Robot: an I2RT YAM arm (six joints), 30 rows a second.
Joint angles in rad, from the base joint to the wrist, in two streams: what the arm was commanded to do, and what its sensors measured. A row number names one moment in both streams.
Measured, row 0:
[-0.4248 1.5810 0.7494 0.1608 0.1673 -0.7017]
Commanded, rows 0 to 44:
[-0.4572 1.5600 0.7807 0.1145 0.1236 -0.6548]
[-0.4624 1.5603 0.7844 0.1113 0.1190 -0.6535]
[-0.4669 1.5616 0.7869 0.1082 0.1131 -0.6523]
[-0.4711 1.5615 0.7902 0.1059 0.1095 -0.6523]
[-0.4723 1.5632 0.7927 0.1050 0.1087 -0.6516]
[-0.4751 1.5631 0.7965 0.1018 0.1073 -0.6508]
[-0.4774 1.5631 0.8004 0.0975 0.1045 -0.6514]
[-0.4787 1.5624 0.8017 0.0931 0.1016 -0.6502]
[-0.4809 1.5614 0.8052 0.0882 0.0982 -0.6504]
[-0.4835 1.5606 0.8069 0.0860 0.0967 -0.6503]
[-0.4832 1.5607 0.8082 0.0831 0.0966 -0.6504]
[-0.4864 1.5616 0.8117 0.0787 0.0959 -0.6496]
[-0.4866 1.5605 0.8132 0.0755 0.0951 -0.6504]
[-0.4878 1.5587 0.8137 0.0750 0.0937 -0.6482]
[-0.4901 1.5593 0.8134 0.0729 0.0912 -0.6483]
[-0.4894 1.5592 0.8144 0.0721 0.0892 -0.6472]
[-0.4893 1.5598 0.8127 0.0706 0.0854 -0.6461]
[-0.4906 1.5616 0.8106 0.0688 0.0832 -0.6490]
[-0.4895 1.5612 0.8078 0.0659 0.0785 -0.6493]
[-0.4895 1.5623 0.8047 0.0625 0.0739 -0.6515]
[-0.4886 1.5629 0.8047 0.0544 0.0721 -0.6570]
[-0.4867 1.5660 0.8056 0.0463 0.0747 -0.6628]
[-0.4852 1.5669 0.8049 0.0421 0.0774 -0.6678]
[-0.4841 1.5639 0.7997 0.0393 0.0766 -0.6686]
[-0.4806 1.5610 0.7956 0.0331 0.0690 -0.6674]
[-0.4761 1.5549 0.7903 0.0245 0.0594 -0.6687]
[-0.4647 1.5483 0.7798 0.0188 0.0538 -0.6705]
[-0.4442 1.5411 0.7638 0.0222 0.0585 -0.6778]
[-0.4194 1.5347 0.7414 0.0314 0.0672 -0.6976]
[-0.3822 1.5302 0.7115 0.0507 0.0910 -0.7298]
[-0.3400 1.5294 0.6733 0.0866 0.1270 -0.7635]
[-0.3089 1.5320 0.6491 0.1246 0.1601 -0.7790]
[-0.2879 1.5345 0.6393 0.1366 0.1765 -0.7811]
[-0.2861 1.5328 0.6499 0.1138 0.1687 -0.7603]
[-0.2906 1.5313 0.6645 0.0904 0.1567 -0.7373]
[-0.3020 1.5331 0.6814 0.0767 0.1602 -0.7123]
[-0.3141 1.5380 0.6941 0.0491 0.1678 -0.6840]
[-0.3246 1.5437 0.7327 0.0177 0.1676 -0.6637]
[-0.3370 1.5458 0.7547 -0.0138 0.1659 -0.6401]
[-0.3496 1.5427 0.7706 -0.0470 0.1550 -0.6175]
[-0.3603 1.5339 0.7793 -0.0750 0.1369 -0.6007]
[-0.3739 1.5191 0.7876 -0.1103 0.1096 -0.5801]
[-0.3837 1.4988 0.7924 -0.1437 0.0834 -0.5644]
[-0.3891 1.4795 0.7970 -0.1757 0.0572 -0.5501]
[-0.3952 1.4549 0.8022 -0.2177 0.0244 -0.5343]
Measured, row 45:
[-0.3775 1.5131 0.7811 -0.0612 0.1173 -0.6079]
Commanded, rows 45 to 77:
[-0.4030 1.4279 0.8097 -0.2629 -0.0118 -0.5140]
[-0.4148 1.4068 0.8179 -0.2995 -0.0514 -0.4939]
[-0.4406 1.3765 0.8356 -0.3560 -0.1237 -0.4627]
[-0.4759 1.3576 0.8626 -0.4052 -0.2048 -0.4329]
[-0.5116 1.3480 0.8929 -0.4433 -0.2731 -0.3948]
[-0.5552 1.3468 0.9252 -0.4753 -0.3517 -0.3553]
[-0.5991 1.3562 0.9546 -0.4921 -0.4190 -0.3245]
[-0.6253 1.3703 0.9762 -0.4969 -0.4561 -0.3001]
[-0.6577 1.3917 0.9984 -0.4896 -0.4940 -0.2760]
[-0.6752 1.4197 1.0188 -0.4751 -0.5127 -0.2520]
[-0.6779 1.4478 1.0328 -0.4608 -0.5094 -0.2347]
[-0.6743 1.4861 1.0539 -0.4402 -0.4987 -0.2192]
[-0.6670 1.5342 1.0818 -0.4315 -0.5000 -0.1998]
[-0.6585 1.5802 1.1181 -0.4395 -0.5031 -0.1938]
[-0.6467 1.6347 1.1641 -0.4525 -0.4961 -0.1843]
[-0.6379 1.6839 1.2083 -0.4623 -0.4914 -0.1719]
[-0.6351 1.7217 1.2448 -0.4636 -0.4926 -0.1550]
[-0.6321 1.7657 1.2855 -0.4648 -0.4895 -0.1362]
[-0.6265 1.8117 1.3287 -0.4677 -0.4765 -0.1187]
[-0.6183 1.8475 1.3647 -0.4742 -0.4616 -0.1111]
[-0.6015 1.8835 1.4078 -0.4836 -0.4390 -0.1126]
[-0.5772 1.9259 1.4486 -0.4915 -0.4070 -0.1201]
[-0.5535 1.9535 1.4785 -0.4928 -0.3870 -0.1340]
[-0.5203 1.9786 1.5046 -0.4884 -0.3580 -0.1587]
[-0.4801 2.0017 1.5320 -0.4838 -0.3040 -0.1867]
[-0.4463 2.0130 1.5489 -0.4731 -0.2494 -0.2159]
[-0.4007 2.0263 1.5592 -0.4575 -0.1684 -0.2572]
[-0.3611 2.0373 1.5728 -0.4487 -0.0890 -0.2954]
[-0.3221 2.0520 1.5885 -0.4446 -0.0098 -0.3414]
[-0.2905 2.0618 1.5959 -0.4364 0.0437 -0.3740]
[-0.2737 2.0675 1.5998 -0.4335 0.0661 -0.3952]
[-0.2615 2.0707 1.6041 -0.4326 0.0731 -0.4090]
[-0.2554 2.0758 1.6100 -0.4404 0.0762 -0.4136]
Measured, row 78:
[-0.2848 2.0575 1.5894 -0.4187 -0.0299 -0.3191]
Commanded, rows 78 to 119:
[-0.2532 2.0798 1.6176 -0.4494 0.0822 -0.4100]
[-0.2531 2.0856 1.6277 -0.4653 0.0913 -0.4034]
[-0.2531 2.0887 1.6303 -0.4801 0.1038 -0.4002]
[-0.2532 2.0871 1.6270 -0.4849 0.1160 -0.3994]
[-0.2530 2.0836 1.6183 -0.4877 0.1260 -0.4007]
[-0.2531 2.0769 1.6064 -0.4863 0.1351 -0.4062]
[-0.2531 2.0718 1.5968 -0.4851 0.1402 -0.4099]
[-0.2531 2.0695 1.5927 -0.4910 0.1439 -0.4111]
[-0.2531 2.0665 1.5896 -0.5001 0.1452 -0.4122]
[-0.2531 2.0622 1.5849 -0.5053 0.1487 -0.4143]
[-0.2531 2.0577 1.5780 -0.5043 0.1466 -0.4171]
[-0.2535 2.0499 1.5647 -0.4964 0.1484 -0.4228]
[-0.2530 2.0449 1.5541 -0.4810 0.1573 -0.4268]
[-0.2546 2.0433 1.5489 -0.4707 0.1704 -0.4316]
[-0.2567 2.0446 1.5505 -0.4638 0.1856 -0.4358]
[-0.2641 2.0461 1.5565 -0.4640 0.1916 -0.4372]
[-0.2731 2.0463 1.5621 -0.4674 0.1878 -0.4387]
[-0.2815 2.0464 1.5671 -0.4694 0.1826 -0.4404]
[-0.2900 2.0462 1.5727 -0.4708 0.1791 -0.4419]
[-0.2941 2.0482 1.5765 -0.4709 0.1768 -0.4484]
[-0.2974 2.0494 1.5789 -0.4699 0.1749 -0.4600]
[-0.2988 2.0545 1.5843 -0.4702 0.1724 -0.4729]
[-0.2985 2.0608 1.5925 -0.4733 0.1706 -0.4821]
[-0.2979 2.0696 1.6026 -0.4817 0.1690 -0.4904]
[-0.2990 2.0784 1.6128 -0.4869 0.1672 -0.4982]
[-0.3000 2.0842 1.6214 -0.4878 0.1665 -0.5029]
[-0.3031 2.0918 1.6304 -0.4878 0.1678 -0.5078]
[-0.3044 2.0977 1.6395 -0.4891 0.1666 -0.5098]
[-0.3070 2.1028 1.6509 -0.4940 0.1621 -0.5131]
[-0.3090 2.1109 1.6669 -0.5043 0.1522 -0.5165]
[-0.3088 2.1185 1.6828 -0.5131 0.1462 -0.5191]
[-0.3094 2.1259 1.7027 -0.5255 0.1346 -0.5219]
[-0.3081 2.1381 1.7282 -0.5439 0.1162 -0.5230]
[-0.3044 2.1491 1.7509 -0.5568 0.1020 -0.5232]
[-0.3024 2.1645 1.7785 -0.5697 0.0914 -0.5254]
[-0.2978 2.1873 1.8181 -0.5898 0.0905 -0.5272]
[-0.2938 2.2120 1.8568 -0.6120 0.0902 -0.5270]
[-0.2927 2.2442 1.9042 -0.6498 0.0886 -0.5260]
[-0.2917 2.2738 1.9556 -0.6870 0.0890 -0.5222]
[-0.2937 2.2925 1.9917 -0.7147 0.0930 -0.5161]
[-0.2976 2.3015 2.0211 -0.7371 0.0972 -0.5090]
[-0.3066 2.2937 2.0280 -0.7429 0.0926 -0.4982]
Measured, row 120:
[-0.2962 2.2780 1.9789 -0.6277 0.1104 -0.5137]
